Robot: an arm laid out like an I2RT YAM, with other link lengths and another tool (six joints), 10 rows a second.
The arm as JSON. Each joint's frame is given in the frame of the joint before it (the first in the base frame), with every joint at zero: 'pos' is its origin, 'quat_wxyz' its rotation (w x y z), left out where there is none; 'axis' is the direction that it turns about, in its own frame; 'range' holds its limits. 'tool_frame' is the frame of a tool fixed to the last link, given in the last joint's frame.
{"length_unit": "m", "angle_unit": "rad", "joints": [
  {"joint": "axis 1", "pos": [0.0, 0.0, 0.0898], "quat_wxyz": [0.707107, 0.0, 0.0, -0.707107], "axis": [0.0, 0.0, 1.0], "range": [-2.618, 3.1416]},
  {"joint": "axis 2", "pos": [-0.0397, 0.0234, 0.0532], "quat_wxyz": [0.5, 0.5, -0.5, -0.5], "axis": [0.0, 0.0, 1.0], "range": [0.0, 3.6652]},
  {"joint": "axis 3", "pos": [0.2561, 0.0, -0.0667], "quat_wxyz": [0.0, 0.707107, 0.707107, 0.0], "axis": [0.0, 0.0, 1.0], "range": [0.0, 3.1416]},
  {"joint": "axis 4", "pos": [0.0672, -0.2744, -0.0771], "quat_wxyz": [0.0, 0.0, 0.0, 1.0], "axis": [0.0, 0.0, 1.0], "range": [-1.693, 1.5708]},
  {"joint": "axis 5", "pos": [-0.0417, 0.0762, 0.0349], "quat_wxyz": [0.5, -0.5, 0.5, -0.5], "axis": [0.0, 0.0, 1.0], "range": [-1.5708, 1.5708]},
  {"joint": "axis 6", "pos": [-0.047, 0.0, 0.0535], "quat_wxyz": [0.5, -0.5, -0.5, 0.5], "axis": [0.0, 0.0, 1.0], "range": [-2.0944, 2.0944]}
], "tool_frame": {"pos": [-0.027, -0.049, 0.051], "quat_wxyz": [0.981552, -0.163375, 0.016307, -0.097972]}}
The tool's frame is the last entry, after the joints.
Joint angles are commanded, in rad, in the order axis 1, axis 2, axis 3, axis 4, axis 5, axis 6. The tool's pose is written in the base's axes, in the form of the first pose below.
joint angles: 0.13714 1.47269 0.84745 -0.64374 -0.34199 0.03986
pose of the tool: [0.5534, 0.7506, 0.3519, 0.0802, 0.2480, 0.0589, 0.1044]
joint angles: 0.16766 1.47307 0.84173 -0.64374 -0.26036 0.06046
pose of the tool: [0.5549, 0.7596, 0.3234, 0.1022, 0.2451, 0.0590, 0.1026]
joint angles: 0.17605 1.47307 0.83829 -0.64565 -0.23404 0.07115
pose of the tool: [0.5578, 0.7610, 0.3129, 0.1085, 0.2434, 0.0587, 0.1018]
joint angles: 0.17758 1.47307 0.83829 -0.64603 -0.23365 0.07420
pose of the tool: [0.5586, 0.7606, 0.3126, 0.1083, 0.2431, 0.0591, 0.1018]
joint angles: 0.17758 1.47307 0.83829 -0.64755 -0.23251 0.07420
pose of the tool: [0.5588, 0.7608, 0.3117, 0.1082, 0.2429, 0.0589, 0.1018]
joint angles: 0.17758 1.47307 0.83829 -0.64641 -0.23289 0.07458
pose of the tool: [0.5588, 0.7606, 0.3122, 0.1084, 0.2431, 0.0590, 0.1018]
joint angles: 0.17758 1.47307 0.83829 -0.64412 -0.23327 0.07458
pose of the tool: [0.5585, 0.7604, 0.3131, 0.1090, 0.2435, 0.0592, 0.1018]
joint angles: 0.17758 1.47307 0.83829 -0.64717 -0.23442 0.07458
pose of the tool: [0.5589, 0.7606, 0.3125, 0.1076, 0.2429, 0.0592, 0.1018]
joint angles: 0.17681 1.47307 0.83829 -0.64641 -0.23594 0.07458
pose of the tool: [0.5590, 0.7602, 0.3132, 0.1074, 0.2431, 0.0592, 0.1018]
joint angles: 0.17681 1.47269 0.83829 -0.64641 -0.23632 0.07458
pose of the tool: [0.5589, 0.7601, 0.3134, 0.1074, 0.2431, 0.0592, 0.1019]
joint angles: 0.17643 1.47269 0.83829 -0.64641 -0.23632 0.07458
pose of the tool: [0.5591, 0.7600, 0.3134, 0.1074, 0.2431, 0.0591, 0.1019]
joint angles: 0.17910 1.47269 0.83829 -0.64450 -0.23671 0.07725
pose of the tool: [0.5589, 0.7599, 0.3142, 0.1074, 0.2432, 0.0600, 0.1019]
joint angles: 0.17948 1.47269 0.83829 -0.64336 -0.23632 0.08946
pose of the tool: [0.5636, 0.7564, 0.3140, 0.1076, 0.2430, 0.0606, 0.1019]
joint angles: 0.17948 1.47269 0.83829 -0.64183 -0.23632 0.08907
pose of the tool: [0.5632, 0.7564, 0.3146, 0.1081, 0.2433, 0.0606, 0.1019]
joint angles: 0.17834 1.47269 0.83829 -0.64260 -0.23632 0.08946
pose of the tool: [0.5639, 0.7561, 0.3142, 0.1080, 0.2432, 0.0604, 0.1019]
